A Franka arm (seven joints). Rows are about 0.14 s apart.
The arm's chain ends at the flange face. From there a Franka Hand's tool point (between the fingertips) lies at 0.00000 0.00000 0.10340 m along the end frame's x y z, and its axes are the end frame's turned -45 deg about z.
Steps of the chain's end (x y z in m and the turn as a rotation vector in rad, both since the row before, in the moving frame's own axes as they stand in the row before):
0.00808 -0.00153 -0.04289 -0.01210 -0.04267 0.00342
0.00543 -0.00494 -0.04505 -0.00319 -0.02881 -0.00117
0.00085 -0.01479 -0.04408 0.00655 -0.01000 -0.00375
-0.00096 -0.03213 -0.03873 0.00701 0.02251 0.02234
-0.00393 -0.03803 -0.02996 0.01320 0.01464 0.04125
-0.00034 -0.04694 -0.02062 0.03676 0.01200 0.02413
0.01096 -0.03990 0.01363 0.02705 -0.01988 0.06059
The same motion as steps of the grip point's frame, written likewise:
0.00280 0.00239 -0.04299 0.02162 -0.03873 0.00342
0.00499 -0.00153 -0.04509 0.01812 -0.02263 -0.00117
0.01080 -0.01107 -0.04409 0.01170 -0.00244 -0.00375
0.02419 -0.02224 -0.03876 -0.01096 0.02087 0.02234
0.02614 -0.02952 -0.02998 -0.00102 0.01969 0.04125
0.03654 -0.03520 -0.02070 0.01751 0.03448 0.02413
0.03659 -0.02388 0.01357 0.03318 0.00507 0.06059

